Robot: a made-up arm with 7 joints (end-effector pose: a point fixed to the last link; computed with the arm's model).
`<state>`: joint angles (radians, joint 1 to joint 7).
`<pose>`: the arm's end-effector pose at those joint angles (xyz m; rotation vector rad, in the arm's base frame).
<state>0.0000 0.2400 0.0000 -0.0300 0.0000 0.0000 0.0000</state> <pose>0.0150 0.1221 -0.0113 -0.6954 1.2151 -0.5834</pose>
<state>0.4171 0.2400 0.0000 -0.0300 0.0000 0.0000 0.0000</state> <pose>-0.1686 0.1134 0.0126 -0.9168 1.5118 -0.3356</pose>
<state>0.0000 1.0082 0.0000 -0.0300 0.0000 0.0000 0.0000</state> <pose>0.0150 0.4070 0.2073 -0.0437 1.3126 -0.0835</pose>
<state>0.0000 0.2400 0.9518 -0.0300 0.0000 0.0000 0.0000</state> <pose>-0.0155 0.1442 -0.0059 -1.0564 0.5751 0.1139</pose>
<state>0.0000 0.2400 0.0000 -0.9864 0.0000 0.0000 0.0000</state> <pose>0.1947 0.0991 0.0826 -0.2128 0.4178 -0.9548</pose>
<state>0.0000 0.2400 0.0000 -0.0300 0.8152 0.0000 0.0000</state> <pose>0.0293 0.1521 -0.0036 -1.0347 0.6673 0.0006</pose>
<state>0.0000 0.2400 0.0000 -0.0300 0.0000 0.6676 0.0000</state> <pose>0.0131 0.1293 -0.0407 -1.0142 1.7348 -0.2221</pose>
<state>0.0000 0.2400 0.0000 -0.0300 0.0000 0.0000 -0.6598</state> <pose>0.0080 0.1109 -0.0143 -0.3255 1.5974 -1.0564</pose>
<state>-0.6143 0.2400 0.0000 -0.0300 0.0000 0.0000 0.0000</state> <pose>0.2665 0.0879 0.0825 -0.3585 0.7483 -0.8872</pose>
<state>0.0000 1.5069 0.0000 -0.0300 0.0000 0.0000 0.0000</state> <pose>0.0150 0.4730 0.4343 0.3805 1.3020 0.2448</pose>
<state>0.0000 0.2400 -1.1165 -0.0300 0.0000 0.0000 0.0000</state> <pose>0.0105 0.0796 -0.0217 -0.0435 1.8153 -1.4054</pose>
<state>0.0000 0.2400 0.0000 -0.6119 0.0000 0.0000 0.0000</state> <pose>0.1363 0.1130 0.0259 -0.4047 0.7361 -0.8289</pose>
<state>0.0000 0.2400 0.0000 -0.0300 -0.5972 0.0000 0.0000</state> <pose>-0.0080 0.1120 -0.0145 -0.3645 1.5639 -1.0117</pose>
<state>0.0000 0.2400 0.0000 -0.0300 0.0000 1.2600 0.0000</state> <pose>-0.0040 0.1342 -0.0609 -1.2777 2.1584 0.1807</pose>
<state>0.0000 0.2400 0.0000 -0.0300 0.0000 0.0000 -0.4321</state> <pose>0.0113 0.1142 -0.0134 -0.4633 1.4726 -0.8936</pose>
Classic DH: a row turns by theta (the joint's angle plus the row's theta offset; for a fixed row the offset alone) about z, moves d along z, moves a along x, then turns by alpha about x. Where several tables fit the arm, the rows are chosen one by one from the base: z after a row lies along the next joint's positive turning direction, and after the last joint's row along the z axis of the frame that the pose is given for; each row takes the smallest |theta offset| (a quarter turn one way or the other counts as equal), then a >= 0, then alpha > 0; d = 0 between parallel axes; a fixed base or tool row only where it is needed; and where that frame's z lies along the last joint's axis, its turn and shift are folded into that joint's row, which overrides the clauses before.
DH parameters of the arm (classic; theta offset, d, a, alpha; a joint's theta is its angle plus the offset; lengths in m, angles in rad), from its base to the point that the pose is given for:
base (fixed): 0 0.4193 -0.0167 -1.2217
joint 1: -1.5708 0.0051 0.0312 -1.5708
joint 2: 1.2217 -0.0056 0.0037 1.5708
joint 3: 1.5708 -0.2572 0.0339 -1.5708
joint 4: 0 0.0503 -0.032 1.5708
joint 5: 0 -0.2328 -0.0161 -1.5708
joint 6: 0 -0.0276 0.0244 1.5708
joint 7: -1.3601 0.0088 0.0086 -1.4507
tool (fixed): 0.4687 0.0192 0 0

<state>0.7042 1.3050 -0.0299 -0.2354 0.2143 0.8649 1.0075</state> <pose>-0.1086 0.4921 0.3561 0.0186 0.9627 1.3381</pose>
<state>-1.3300 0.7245 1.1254 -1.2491 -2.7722 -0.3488 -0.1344</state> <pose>0.2264 0.3422 0.4993 1.3750 1.3307 0.4659</pose>
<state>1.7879 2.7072 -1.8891 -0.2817 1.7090 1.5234 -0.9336</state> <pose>0.2699 0.4562 0.5105 -0.3287 -1.3654 -1.9120</pose>
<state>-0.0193 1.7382 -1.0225 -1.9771 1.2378 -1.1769 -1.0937</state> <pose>0.1108 0.1905 0.3068 1.0371 -0.0209 -1.4389</pose>
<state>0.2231 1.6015 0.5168 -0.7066 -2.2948 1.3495 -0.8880</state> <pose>0.0712 0.4980 0.5881 -0.5354 -1.5118 -1.7589</pose>
